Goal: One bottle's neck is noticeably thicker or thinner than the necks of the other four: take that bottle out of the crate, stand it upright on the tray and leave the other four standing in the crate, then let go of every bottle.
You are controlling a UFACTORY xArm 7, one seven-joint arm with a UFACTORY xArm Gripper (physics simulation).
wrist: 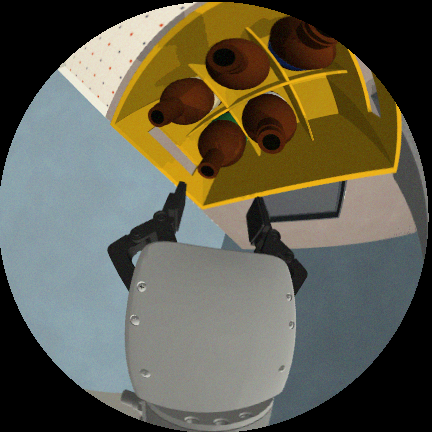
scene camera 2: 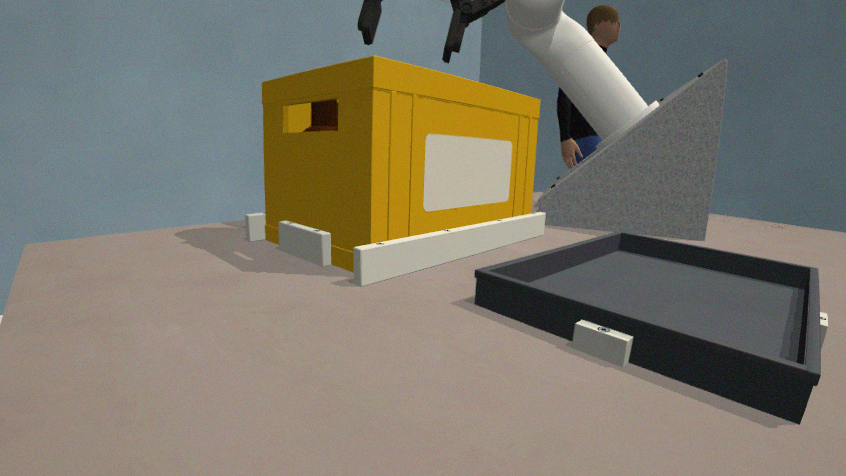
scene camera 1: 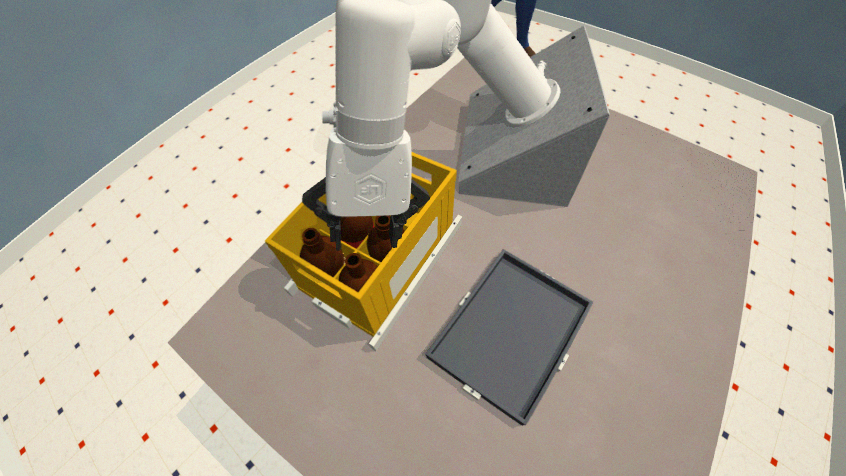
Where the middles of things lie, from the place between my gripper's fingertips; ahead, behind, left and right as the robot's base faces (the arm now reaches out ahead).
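I see the long white rail (scene camera 2: 372, 263), and my hand is 180 mm above it, 50 mm to the right of it and 60 mm past it.
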